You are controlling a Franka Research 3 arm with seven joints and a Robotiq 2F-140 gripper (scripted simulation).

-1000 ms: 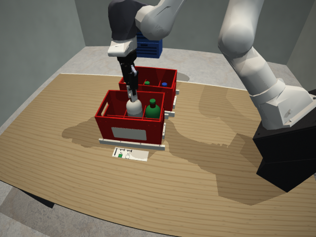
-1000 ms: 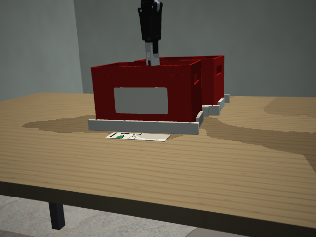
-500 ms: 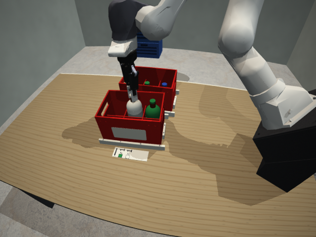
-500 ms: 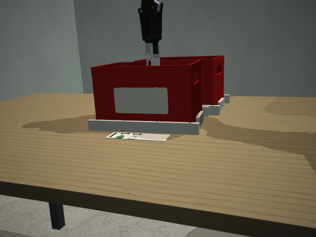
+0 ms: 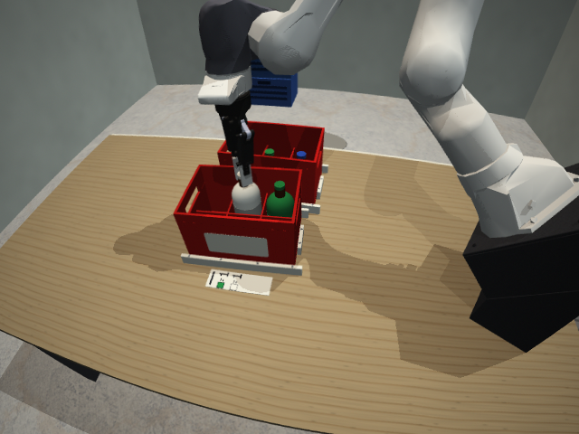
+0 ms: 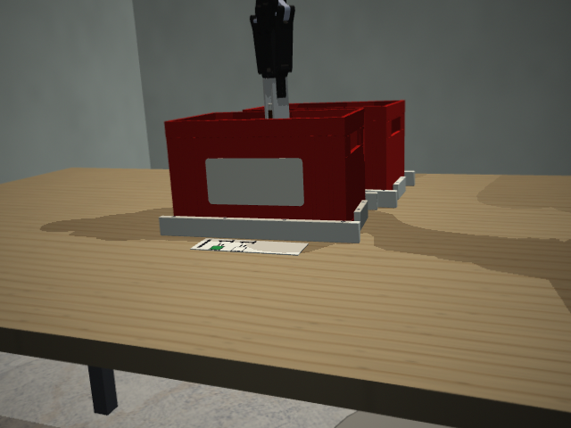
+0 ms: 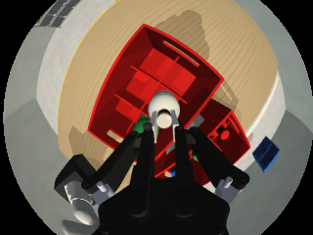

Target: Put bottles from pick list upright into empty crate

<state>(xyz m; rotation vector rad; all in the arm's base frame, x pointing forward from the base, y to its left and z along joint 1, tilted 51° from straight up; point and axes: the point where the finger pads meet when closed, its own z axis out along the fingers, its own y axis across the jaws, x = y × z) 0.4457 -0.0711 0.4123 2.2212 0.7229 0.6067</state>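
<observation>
Now: hand 80 mm above the white-label bottle. The rest, counted from my hand: blue-capped bottle: 160 mm behind, 90 mm to the right, 110 mm below; then pick list: 50 mm ahead, 180 mm to the left, 200 mm below; then red-capped bottle: 160 mm to the right, 110 mm below.
</observation>
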